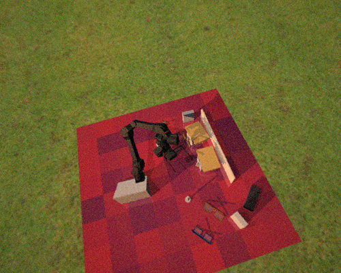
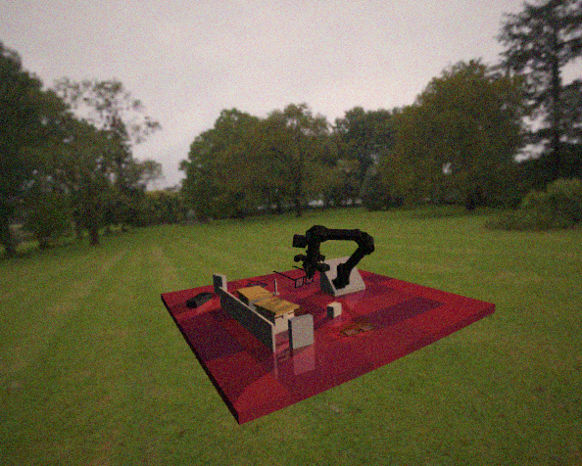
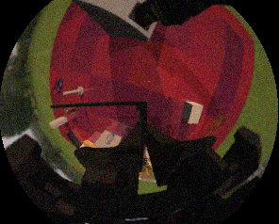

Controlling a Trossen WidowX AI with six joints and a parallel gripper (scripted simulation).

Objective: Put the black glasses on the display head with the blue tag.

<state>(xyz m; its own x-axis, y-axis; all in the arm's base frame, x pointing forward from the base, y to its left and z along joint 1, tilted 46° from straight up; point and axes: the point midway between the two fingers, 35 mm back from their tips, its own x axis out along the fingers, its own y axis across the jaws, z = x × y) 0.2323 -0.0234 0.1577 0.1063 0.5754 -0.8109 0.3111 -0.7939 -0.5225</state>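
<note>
The display head lies 23 cm ahead of my gripper tip, 8 cm to the right of it and 9 cm below it. Also, from my gripper tip: long pale wall (36 cm ahead, 3 cm to the left, 9 cm below); small cube (3 cm behind, 16 cm to the left, 12 cm below); small peg (5 cm ahead, 29 cm to the right, 12 cm below).
</note>
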